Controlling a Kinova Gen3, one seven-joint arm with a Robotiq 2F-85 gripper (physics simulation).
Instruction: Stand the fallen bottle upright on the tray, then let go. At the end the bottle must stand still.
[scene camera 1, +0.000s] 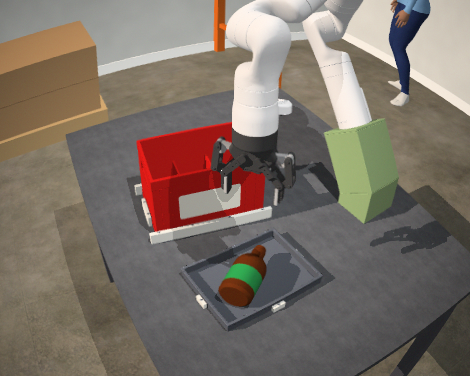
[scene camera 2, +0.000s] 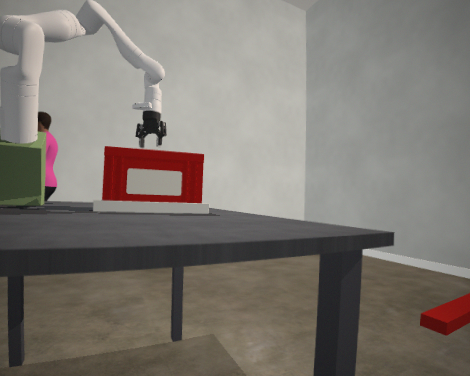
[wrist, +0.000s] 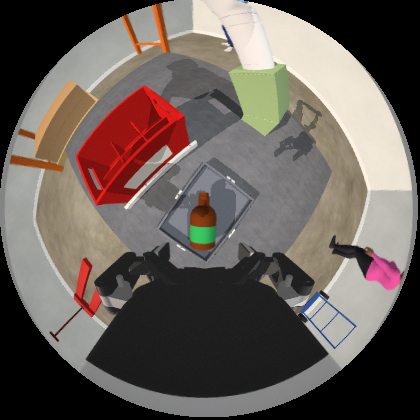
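Labels:
My gripper is visible in scene camera 1 (251, 197), and scene camera 2 and the wrist view show it as well. On my gripper, (scene camera 2: 151, 124) and (wrist: 169, 278) are the same spot. A grey tray is there too, visible in scene camera 1 and in the wrist view. For the tray, (wrist: 229, 201) and (scene camera 1: 289, 276) are one and the same spot.

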